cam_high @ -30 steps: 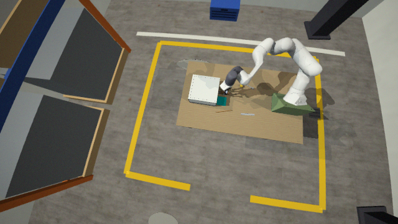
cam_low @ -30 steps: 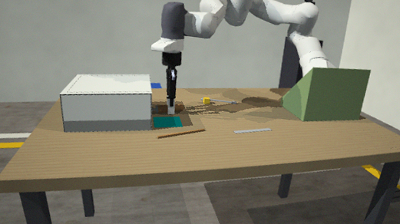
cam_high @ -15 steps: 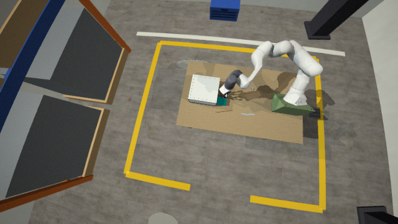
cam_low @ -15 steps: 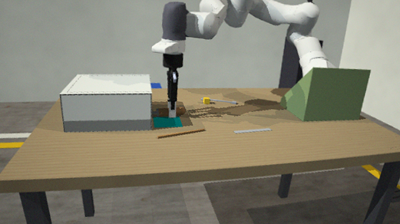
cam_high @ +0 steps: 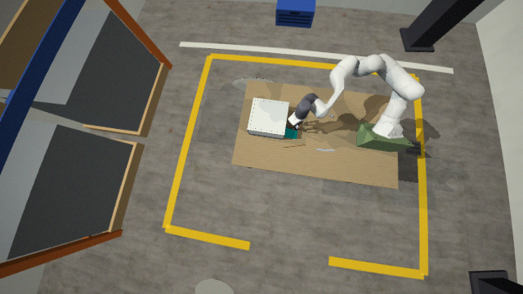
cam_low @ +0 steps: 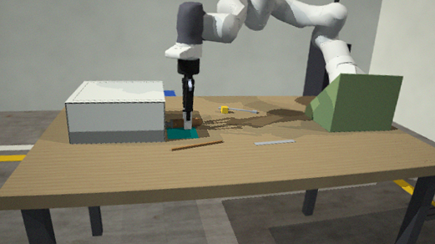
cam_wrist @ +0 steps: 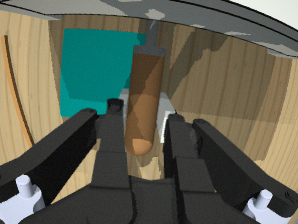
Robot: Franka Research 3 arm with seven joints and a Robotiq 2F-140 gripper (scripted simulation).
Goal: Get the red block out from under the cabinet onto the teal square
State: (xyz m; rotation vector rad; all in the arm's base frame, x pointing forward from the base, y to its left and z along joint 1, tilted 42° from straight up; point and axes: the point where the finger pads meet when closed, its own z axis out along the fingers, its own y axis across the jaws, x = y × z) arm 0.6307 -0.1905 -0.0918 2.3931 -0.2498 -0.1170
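My hand is 4 cm to the right of the teal square, 4 cm above it and 3 cm short of it. Also, from my hand: thin wooden stick: 16 cm to the left, 3 cm below, 1 cm ahead; red block: 22 cm ahead, 2 cm below; hook tool: 13 cm ahead, 2 cm to the left, 2 cm below.
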